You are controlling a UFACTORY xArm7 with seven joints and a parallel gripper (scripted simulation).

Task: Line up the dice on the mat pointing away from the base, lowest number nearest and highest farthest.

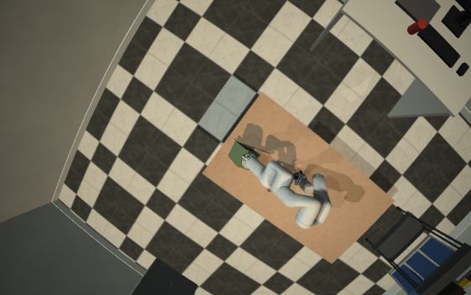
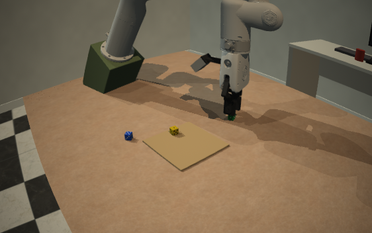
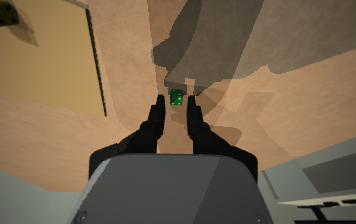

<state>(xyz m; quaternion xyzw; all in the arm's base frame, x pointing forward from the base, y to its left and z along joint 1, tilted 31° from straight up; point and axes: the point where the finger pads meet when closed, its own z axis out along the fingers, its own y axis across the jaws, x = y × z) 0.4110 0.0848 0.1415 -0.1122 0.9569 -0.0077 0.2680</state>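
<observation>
Now: hand 3 cm above the green die. From my hand the other things lie so: tan mat 17 cm to the right, 4 cm below; blue die 11 cm behind, 25 cm to the right, 3 cm below; yellow die 5 cm behind, 16 cm to the right, 3 cm below.
</observation>
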